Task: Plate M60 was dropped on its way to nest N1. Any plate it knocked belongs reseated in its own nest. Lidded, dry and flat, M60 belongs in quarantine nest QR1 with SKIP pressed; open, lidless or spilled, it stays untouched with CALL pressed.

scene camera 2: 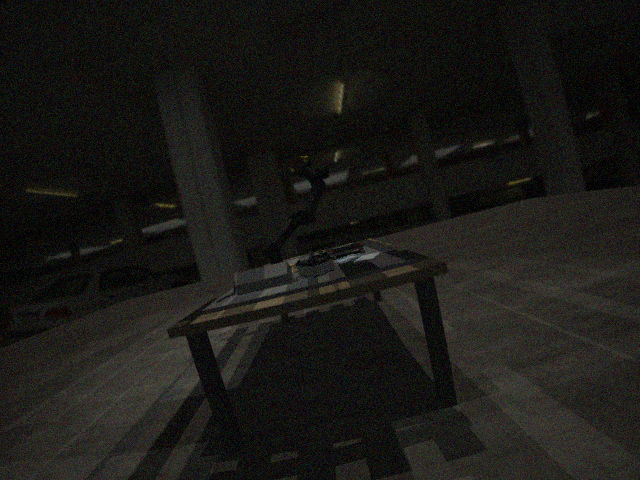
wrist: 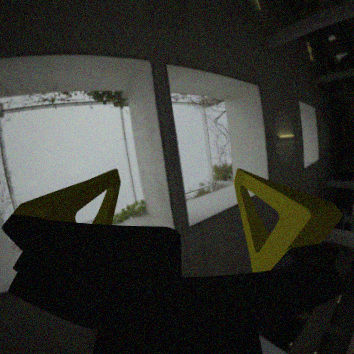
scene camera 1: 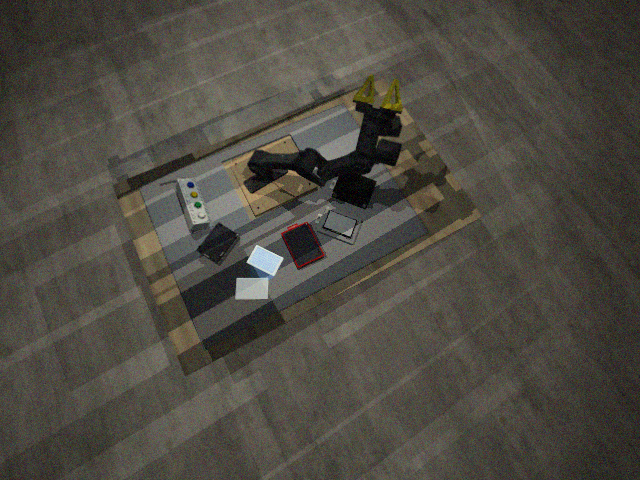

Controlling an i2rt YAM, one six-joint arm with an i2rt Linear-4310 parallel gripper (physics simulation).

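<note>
A pale blue-white plate with a fine grid on top sits near the front of the mat. A blue patch shows at its lower edge; I cannot tell whether it is liquid. A separate whitish rectangle lies beside it; I cannot tell whether it is a lid. A red-rimmed dark nest, a dark nest or plate and a grey holder with a pale plate are nearby. Labels are unreadable. The button box has blue, yellow, green and white buttons. My gripper is open and empty, far from the plates.
A black square block stands behind the grey holder. The arm rises from a wooden board. The wooden table has a grey patterned mat. The wrist view faces windows and a wall. The scene is dim.
</note>
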